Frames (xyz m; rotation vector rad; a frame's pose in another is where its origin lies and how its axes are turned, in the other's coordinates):
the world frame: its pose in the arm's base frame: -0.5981 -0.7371 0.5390 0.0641 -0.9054 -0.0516
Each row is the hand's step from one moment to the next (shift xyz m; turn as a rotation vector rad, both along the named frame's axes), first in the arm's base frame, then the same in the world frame.
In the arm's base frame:
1: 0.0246 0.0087 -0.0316 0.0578 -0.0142 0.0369
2: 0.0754 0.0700 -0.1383 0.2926 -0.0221 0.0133
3: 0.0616 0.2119 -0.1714 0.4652 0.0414 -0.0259
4: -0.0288 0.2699 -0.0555 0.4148 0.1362 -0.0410
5: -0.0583 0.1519 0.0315 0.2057 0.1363 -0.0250
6: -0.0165 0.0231 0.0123 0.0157 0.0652 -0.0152
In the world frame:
1: -0.0102 0.0067 -0.0391 0.0656 -0.0103 -0.0223
2: -0.0670 0.0604 -0.1469 0.1924 -0.0158 -0.2214
3: -0.1117 0.1991 -0.1612 0.2634 0.0475 -0.3836
4: -0.0807 0.2642 -0.0206 0.2137 0.1399 -0.3564
5: -0.0221 0.1528 0.0602 0.0974 0.1376 -0.1819
6: -0.0022 0.0237 0.0198 -0.0069 0.0641 -0.0239

